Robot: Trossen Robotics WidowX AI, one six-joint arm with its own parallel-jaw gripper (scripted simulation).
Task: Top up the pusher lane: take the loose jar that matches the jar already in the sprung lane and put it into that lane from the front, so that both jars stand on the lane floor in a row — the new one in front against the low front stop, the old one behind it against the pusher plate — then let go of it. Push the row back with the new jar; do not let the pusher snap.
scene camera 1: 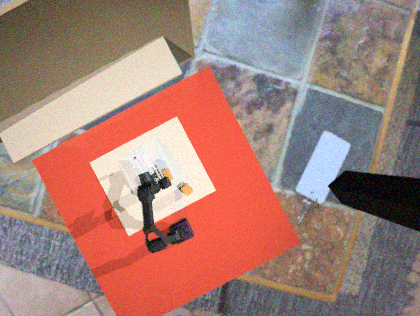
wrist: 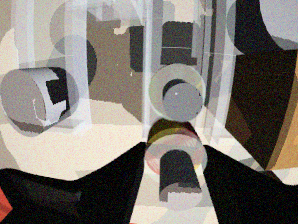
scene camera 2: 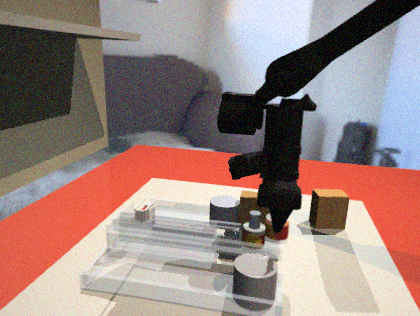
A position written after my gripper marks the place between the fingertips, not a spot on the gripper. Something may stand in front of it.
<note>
I see my gripper (scene camera 2: 277, 225) and a brown box (scene camera 2: 329, 207).
My gripper also shows in the wrist view (wrist: 173, 149).
</note>
